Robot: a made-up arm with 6 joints. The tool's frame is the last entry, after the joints.
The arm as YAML. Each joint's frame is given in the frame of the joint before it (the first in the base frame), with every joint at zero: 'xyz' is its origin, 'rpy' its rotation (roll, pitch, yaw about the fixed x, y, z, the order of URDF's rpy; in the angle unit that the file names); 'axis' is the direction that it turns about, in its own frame. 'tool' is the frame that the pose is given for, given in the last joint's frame.
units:
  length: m
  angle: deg
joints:
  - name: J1
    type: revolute
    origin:
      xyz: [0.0, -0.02, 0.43]
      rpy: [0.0, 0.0, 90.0]
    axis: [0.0, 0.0, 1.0]
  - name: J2
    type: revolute
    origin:
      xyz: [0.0, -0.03, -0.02]
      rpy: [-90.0, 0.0, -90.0]
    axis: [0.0, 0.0, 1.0]
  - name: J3
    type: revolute
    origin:
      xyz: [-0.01, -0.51, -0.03]
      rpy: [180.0, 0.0, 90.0]
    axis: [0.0, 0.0, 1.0]
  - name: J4
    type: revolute
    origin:
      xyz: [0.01, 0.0, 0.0]
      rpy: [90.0, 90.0, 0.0]
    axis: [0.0, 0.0, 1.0]
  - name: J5
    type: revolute
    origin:
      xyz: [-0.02, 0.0, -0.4]
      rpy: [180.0, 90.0, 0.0]
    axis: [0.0, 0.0, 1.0]
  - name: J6
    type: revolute
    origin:
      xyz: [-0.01, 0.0, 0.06]
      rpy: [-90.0, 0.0, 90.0]
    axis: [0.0, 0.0, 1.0]
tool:
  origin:
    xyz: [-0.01, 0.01, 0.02]
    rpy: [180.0, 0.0, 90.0]
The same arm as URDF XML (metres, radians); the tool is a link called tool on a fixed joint. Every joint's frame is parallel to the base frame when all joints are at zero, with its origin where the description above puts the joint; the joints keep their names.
<robot name="arm">
  <joint name="J1" type="continuous">
    <parent link="base_link"/>
    <child link="link1"/>
    <origin xyz="0 -0.02 0.43" rpy="0 0 0"/>
    <axis xyz="0 0 1"/>
  </joint>
  <joint name="J2" type="continuous">
    <parent link="link1"/>
    <child link="link2"/>
    <origin xyz="0.03 0 -0.02" rpy="0 0 0"/>
    <axis xyz="0 1 0"/>
  </joint>
  <joint name="J3" type="continuous">
    <parent link="link2"/>
    <child link="link3"/>
    <origin xyz="-0.01 -0.03 0.51" rpy="0 0 0"/>
    <axis xyz="0 -1 0"/>
  </joint>
  <joint name="J4" type="continuous">
    <parent link="link3"/>
    <child link="link4"/>
    <origin xyz="0 0 -0.01" rpy="0 0 0"/>
    <axis xyz="-1 0 0"/>
  </joint>
  <joint name="J5" type="continuous">
    <parent link="link4"/>
    <child link="link5"/>
    <origin xyz="0.4 -0.02 0" rpy="0 0 0"/>
    <axis xyz="0 -1 0"/>
  </joint>
  <joint name="J6" type="continuous">
    <parent link="link5"/>
    <child link="link6"/>
    <origin xyz="-0.01 -0.06 0" rpy="0 0 0"/>
    <axis xyz="-1 0 0"/>
  </joint>
  <joint name="tool_fixed" type="fixed">
    <parent link="link6"/>
    <child link="tool"/>
    <origin xyz="-0.02 0.01 -0.01" rpy="1.5708 0 1.5708"/>
  </joint>
  <link name="base_link"/>
  <link name="link1"/>
  <link name="link2"/>
  <link name="link3"/>
  <link name="link4"/>
  <link name="link5"/>
  <link name="link6"/>
  <link name="tool"/>
</robot>

